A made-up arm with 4 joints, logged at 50 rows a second.
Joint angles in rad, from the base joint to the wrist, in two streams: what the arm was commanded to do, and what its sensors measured. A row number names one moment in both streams.
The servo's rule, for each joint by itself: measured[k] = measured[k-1] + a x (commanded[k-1-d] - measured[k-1]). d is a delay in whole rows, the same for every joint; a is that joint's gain. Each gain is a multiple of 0.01, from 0.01 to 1. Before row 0 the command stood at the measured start. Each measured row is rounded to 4 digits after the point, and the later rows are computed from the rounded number. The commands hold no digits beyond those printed.
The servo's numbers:
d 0
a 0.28 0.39 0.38 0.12
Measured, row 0:
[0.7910, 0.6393, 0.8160, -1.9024]
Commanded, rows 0 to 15:
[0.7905, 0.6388, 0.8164, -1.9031]
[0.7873, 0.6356, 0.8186, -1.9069]
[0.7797, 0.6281, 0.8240, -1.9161]
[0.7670, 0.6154, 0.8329, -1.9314]
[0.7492, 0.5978, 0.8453, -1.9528]
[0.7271, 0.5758, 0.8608, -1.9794]
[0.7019, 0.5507, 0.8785, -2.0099]
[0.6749, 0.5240, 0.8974, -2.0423]
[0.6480, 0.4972, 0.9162, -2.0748]
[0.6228, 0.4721, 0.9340, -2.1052]
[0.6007, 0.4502, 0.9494, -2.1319]
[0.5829, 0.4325, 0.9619, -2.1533]
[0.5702, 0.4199, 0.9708, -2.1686]
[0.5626, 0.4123, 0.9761, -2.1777]
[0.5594, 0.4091, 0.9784, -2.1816]
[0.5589, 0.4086, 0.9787, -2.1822]
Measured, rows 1 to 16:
[0.7909, 0.6391, 0.8162, -1.9025]
[0.7899, 0.6377, 0.8171, -1.9030]
[0.7870, 0.6340, 0.8197, -1.9046]
[0.7814, 0.6267, 0.8247, -1.9078]
[0.7724, 0.6154, 0.8325, -1.9132]
[0.7597, 0.6000, 0.8433, -1.9211]
[0.7435, 0.5808, 0.8567, -1.9318]
[0.7243, 0.5586, 0.8722, -1.9451]
[0.7029, 0.5347, 0.8889, -1.9607]
[0.6805, 0.5103, 0.9060, -1.9780]
[0.6582, 0.4869, 0.9225, -1.9965]
[0.6371, 0.4657, 0.9375, -2.0153]
[0.6184, 0.4478, 0.9502, -2.0337]
[0.6028, 0.4340, 0.9600, -2.0510]
[0.5906, 0.4243, 0.9670, -2.0667]
[0.5817, 0.4182, 0.9714, -2.0806]

